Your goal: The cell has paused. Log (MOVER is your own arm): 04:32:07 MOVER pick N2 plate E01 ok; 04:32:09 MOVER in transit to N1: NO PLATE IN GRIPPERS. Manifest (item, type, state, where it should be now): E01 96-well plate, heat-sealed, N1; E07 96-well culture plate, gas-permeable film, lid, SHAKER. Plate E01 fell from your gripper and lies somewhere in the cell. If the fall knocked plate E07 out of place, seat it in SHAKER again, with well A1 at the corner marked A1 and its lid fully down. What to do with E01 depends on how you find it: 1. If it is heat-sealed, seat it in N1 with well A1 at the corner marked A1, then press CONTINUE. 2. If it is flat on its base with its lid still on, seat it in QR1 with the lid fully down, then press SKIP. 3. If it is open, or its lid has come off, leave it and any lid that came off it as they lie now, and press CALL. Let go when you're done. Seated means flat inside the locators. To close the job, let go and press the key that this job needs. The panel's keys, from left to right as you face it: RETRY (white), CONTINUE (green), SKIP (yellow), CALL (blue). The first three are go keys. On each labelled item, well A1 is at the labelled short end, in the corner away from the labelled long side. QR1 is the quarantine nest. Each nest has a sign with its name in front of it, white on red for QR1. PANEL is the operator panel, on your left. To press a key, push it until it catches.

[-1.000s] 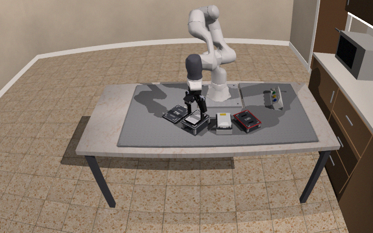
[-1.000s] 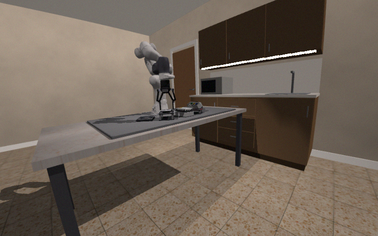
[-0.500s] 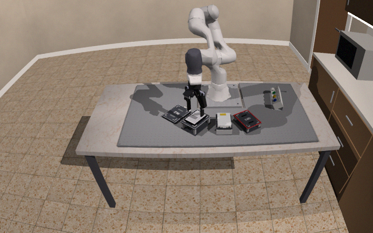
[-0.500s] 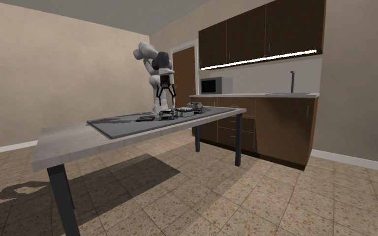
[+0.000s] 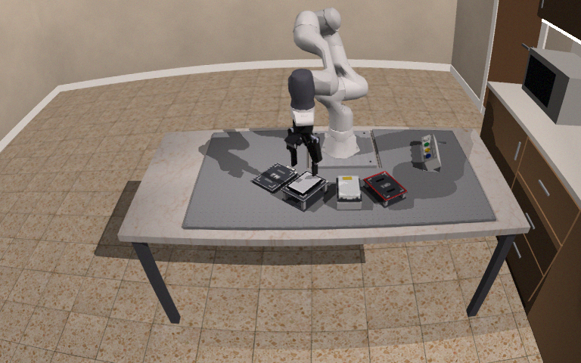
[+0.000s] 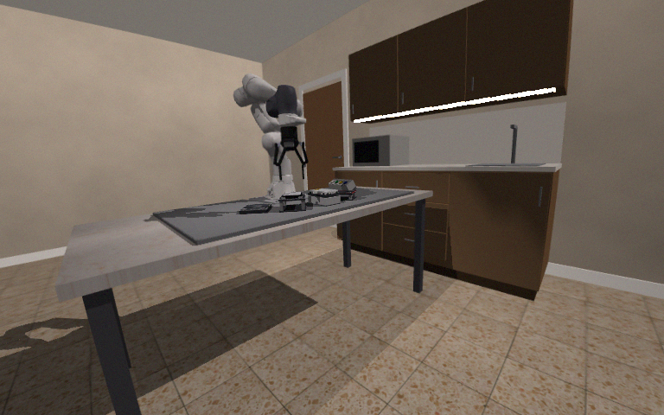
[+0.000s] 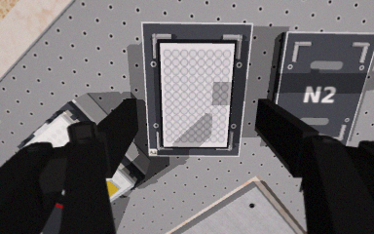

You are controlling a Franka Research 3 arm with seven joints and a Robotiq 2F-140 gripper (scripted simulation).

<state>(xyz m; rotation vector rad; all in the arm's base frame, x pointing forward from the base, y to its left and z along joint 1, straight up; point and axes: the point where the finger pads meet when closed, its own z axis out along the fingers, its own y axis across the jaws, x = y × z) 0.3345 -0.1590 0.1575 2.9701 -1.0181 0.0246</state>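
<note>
Right now the green continue key is 31 cm behind my hand, 59 cm to the left of it and 9 cm below it. Round my hand: blue CALL key: 21 cm behind, 57 cm to the left, 9 cm below; then A1 mark: 3 cm behind, 9 cm to the left, 10 cm below; then plate E01: 10 cm below.
</note>
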